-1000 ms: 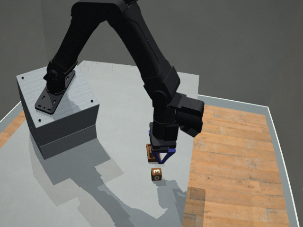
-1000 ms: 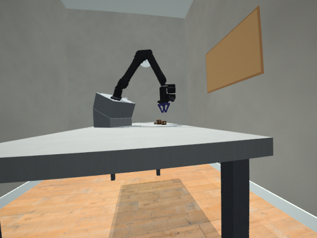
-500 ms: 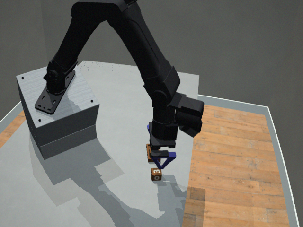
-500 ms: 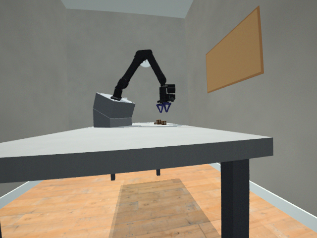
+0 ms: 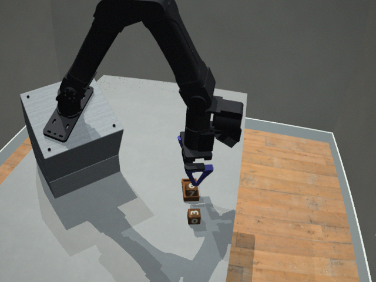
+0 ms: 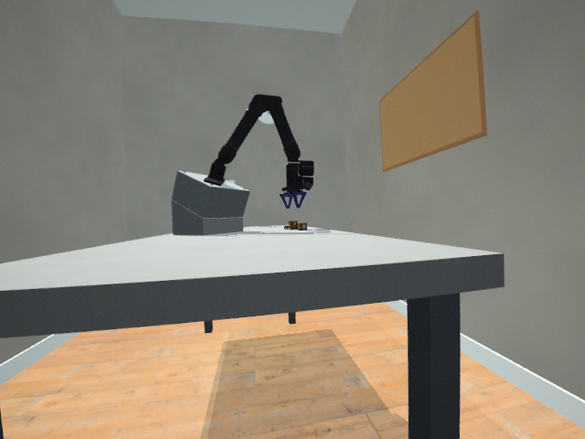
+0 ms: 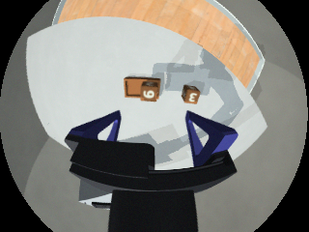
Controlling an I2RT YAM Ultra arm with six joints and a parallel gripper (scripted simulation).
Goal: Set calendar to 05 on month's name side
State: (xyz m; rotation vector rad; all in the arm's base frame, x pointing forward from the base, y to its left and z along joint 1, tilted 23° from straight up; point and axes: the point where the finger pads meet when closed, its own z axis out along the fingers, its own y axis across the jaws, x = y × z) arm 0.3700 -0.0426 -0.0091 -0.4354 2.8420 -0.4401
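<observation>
Right now the brown tray is 100 mm below my hand and 30 mm to the left of it. Round my hand: brown wooden cube: 90 mm below, 80 mm to the right, 20 mm ahead.
</observation>
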